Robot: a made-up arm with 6 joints. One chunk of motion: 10 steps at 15 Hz.
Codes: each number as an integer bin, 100 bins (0 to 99) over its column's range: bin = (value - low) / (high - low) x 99, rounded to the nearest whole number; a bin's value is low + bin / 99 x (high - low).
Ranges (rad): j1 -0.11..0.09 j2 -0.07..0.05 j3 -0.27..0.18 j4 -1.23..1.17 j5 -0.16..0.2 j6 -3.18..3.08
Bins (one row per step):
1: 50 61 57 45 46 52
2: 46 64 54 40 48 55
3: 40 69 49 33 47 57
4: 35 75 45 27 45 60
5: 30 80 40 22 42 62
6: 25 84 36 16 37 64
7: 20 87 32 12 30 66
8: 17 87 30 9 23 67
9: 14 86 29 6 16 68
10: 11 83 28 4 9 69
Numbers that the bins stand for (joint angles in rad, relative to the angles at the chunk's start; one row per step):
1: -0.0090 0.0039 -0.0109 -0.1391 0.0073 0.1081
2: -0.0171 0.0076 -0.0245 -0.2603 0.0145 0.2978
3: -0.0292 0.0136 -0.0473 -0.4300 0.0109 0.4242
4: -0.0393 0.0209 -0.0655 -0.5755 0.0036 0.6139
5: -0.0494 0.0270 -0.0882 -0.6967 -0.0073 0.7404
6: -0.0595 0.0318 -0.1064 -0.8421 -0.0255 0.8669
7: -0.0696 0.0355 -0.1245 -0.9391 -0.0509 0.9933
8: -0.0757 0.0355 -0.1336 -1.0118 -0.0764 1.0566
9: -0.0817 0.0342 -0.1382 -1.0845 -0.1018 1.1198
10: -0.0878 0.0306 -0.1427 -1.1330 -0.1273 1.1830

